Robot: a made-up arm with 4 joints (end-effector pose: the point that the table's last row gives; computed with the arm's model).
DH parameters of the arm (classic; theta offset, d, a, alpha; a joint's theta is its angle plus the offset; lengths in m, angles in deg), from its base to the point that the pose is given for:
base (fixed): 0 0.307 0.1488 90
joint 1: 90 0.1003 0.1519 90
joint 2: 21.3 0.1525 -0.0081 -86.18
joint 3: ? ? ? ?
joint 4: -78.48 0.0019 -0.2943 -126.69
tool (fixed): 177.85 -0.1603 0 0
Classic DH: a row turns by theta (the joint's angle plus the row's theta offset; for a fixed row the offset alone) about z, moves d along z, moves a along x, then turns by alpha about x.
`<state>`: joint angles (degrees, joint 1 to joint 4).
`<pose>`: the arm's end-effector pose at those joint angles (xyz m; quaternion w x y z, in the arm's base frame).
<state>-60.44 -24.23 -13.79 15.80</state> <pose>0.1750 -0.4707 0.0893 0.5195 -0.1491 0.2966 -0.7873</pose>
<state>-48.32 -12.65 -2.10 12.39</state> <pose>0.2170 -0.4301 0.0301 0.5242 0.0586 0.2270 -0.8187</pose>
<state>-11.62 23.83 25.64 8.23</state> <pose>0.4366 -0.2566 0.0148 0.3296 0.6044 0.0686 -0.7220</pose>
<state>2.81 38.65 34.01 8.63</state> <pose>0.5218 -0.1734 0.0840 0.2047 0.7593 0.0656 -0.6142</pose>
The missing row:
joint 3: 0 0.1518 0.0155 86.18
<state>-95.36 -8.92 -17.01 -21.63</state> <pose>0.0935 -0.5359 0.0715 0.5509 -0.4189 0.4454 -0.5680</pose>
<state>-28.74 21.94 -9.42 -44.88</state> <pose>0.3222 -0.4739 0.0603 0.6901 0.0693 0.0652 -0.7175</pose>
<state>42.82 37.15 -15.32 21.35</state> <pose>0.4761 -0.0414 0.2345 0.4786 0.7358 0.2633 -0.4003</pose>
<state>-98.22 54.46 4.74 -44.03</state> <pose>-0.1719 -0.2770 0.0960 0.3058 -0.2497 0.3950 -0.8296</pose>
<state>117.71 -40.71 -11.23 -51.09</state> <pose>-0.3163 -0.5070 0.3779 0.0248 -0.3217 0.8484 0.4195</pose>
